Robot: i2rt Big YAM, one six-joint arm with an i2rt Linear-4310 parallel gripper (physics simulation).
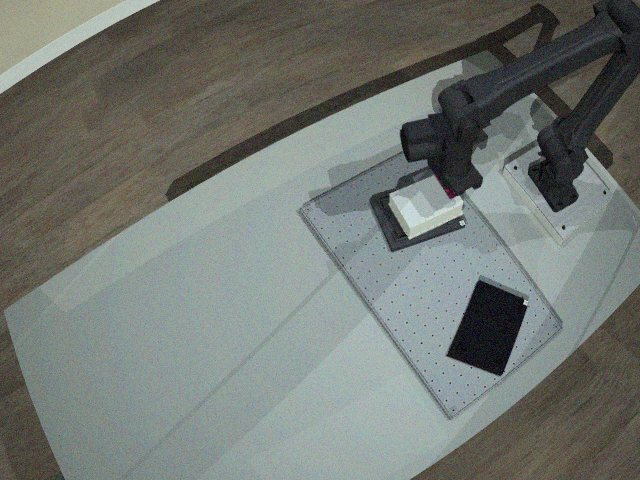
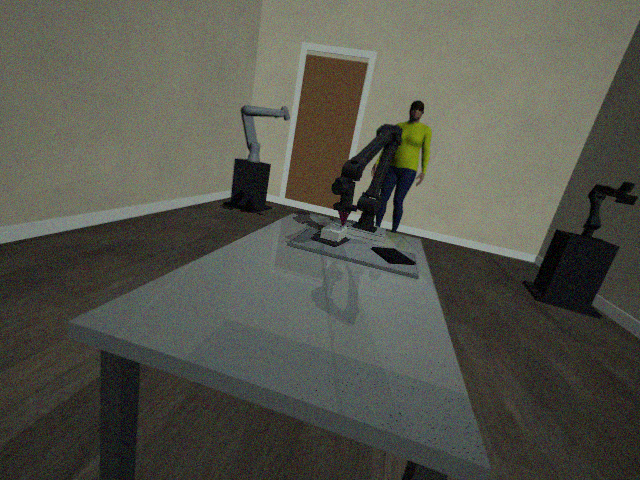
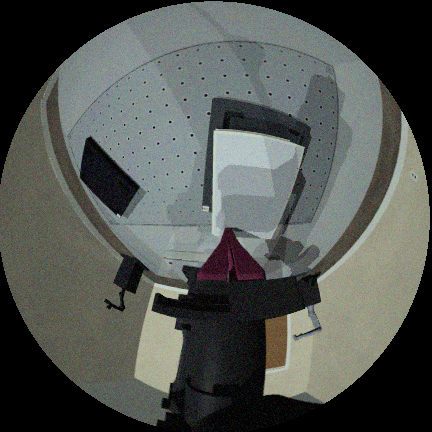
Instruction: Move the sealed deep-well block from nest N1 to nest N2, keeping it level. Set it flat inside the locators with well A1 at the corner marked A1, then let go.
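Places are measured from the arm's base along level axes (x ahead, y left, z up), in millimetres.
Pixels of known places: gripper, fingertip midpoint: (image 1: pixel 452 197) (image 2: pixel 342 225) (image 3: pixel 227 230); arm's base at its link origin: (image 1: pixel 552 186) (image 2: pixel 364 228).
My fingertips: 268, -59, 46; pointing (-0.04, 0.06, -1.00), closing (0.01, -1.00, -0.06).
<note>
Ahead of a thing's pixels: the offset from my fingertips to its top centre, as dx, dy, dz. "*": to the spot under its first point. Level surfaces: height alone.
The white sealed block {+42, -23, -6} (image 1: pixel 426 209) (image 2: pixel 332 233) (image 3: pixel 257 172) sits, looking level, on a dark nest {+56, -28, -47} (image 1: pixel 393 241) (image 3: pixel 216 112). A small white tag {* -11, +36, -53} (image 1: pixel 462 223) (image 3: pixel 205 208) marks one corner of this nest. The other nest {+49, +255, -47} (image 1: pixel 488 328) (image 2: pixel 392 255) (image 3: pixel 107 177) is black, holds no block, and has a white tag {* -43, +250, -53} (image 1: pixel 525 302) at a corner. Labels on both are too small to read. My gripper (image 1: pixel 448 190) (image 2: pixel 343 224) (image 3: pixel 227 230) is shut and empty, its dark red fingertips pointing down at the block's end nearest the arm's base. Whether they touch it is unclear.
Both nests stand on a perforated board {+80, +98, -64} (image 1: pixel 372 273) (image 3: pixel 165 115) on the grey table {dz -78} (image 1: pixel 180 335) (image 2: pixel 258 320). The arm's light base plate (image 1: pixel 563 235) is beside the board. A person (image 2: pixel 413 147) stands behind the table; two other arms on dark pedestals (image 2: pixel 250 183) (image 2: pixel 576 268) stand away from it.
</note>
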